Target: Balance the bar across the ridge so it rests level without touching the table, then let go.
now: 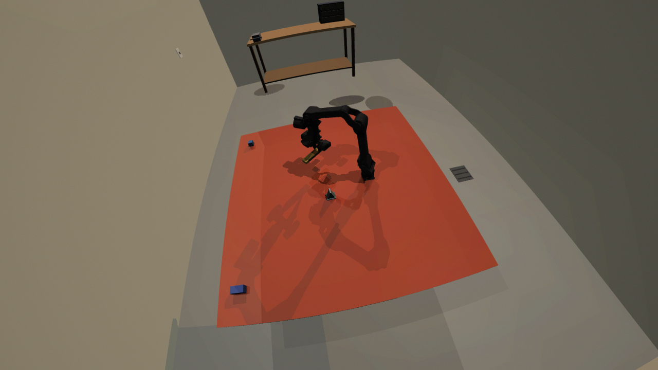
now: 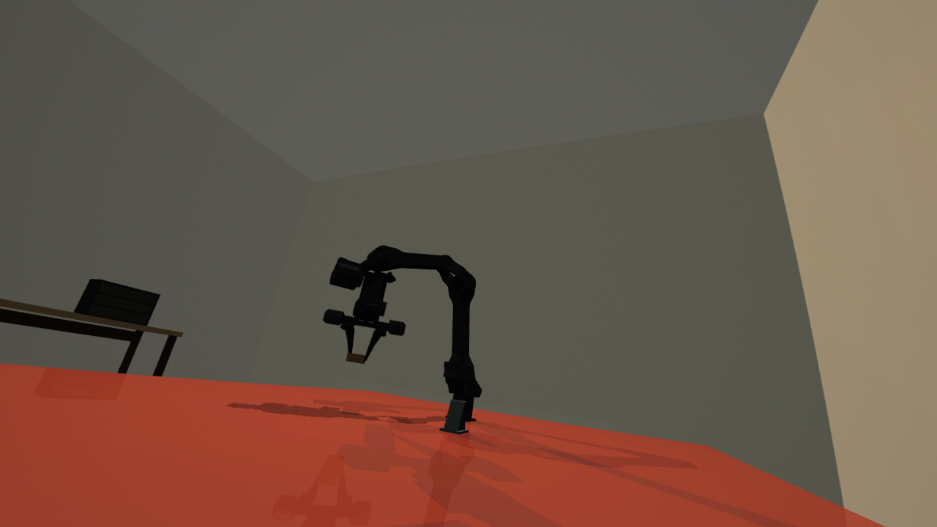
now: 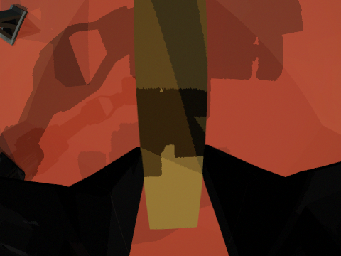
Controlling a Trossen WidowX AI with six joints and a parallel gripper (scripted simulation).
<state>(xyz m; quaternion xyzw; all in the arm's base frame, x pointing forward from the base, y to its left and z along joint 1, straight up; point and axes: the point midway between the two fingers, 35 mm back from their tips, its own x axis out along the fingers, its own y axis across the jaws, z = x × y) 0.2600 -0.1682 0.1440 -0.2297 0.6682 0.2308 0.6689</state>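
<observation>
The yellow bar is 20 mm ahead of my gripper tip and 20 mm to the left of it. The rest, counted from my gripper tip: blue cube (480 mm ahead, 330 mm to the right, 90 mm below).
</observation>
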